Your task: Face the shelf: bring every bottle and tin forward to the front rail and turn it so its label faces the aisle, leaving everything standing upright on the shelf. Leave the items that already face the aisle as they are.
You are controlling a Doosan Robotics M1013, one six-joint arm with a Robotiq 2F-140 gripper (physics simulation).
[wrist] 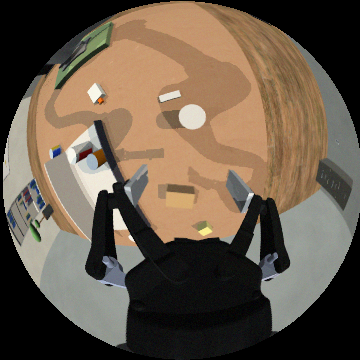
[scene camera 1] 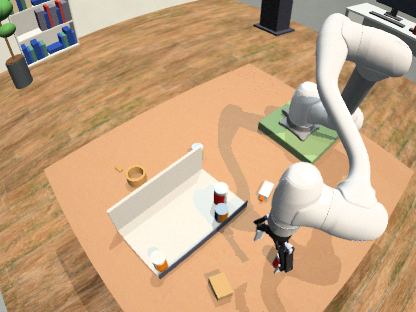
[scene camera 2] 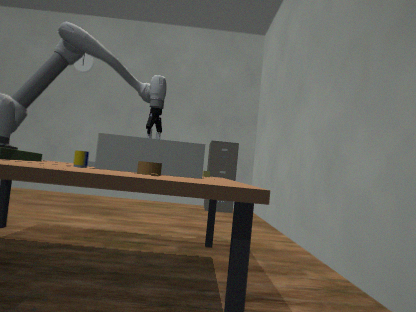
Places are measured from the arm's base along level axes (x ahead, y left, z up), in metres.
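Pixels of known places: gripper, fingertip midpoint: (wrist: 188, 175) (scene camera 1: 267, 254); arm's base at its link origin: (scene camera 1: 299, 125).
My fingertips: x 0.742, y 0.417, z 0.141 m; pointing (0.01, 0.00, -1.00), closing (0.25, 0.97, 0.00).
Observation:
Ahead of a thing's pixels: the offset from my fingertips to its middle. Level surfaces: height alone.
The white shelf @(0.182 m down) (scene camera 1: 170, 220) (wrist: 106, 192) has a dark front rail @(0.063 m ahead, 0.242 m right, 0.179 m down) (scene camera 1: 200, 243) (wrist: 107, 147). A white-capped red bottle @(0.104 m back, 0.350 m right, 0.132 m down) (scene camera 1: 220, 194) (wrist: 80, 154) stands near its right end, behind a blue-and-orange tin @(0.053 m back, 0.285 m right, 0.146 m down) (scene camera 1: 221, 213) (wrist: 96, 159) by the rail. A white-capped orange bottle @(0.272 m ahead, 0.256 m right, 0.133 m down) (scene camera 1: 160, 261) stands at the rail's left end. A white-capped bottle @(0.090 m back, 0.029 m left, 0.146 m down) (wrist: 192, 116) stands on the table before the shelf; its red side shows partly behind a finger in scene camera 1. A blue-and-yellow tin @(0.193 m back, 0.621 m right, 0.160 m down) (scene camera 1: 198, 150) (scene camera 2: 81, 158) (wrist: 55, 151) stands behind the shelf. My gripper (scene camera 1: 268, 252) (scene camera 2: 154, 135) (wrist: 188, 175) is open and empty, above the table before the rail.
A tan block @(0.151 m ahead, 0.048 m right, 0.170 m down) (scene camera 1: 220, 286) (wrist: 180, 197) lies before the rail. A white box with an orange end @(0.290 m back, 0.256 m right, 0.181 m down) (scene camera 1: 266, 189) (wrist: 96, 93) lies right of the shelf. A small white block @(0.171 m back, 0.013 m right, 0.189 m down) (wrist: 170, 95) lies near the loose bottle. A brown ring-shaped cup @(0.117 m ahead, 0.688 m right, 0.170 m down) (scene camera 1: 136, 176) (scene camera 2: 149, 168) stands behind the shelf.

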